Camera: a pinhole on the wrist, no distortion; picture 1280 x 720 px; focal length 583.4 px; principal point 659.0 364.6 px. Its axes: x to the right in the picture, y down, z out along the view. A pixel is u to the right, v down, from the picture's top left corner.
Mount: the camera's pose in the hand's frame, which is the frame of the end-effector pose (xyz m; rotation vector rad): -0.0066 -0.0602 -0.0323 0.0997 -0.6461 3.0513
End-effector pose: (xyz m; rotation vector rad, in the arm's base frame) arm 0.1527 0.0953 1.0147 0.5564 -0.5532 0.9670
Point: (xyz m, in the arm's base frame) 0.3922 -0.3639 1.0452
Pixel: 879 642
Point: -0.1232 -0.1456 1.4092
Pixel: outside the picture
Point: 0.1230 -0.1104 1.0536
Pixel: 1047 109
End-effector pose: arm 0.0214 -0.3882 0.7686 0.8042 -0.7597 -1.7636
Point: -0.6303 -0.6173 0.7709
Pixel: 303 335
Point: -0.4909 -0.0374 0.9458
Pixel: 911 292
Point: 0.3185 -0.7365 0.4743
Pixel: behind the camera
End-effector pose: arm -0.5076 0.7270 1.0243 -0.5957 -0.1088 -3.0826
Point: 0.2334 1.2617 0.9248
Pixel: outside the picture
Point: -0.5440 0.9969 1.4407
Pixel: 446 350
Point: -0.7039 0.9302 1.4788
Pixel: 202 273
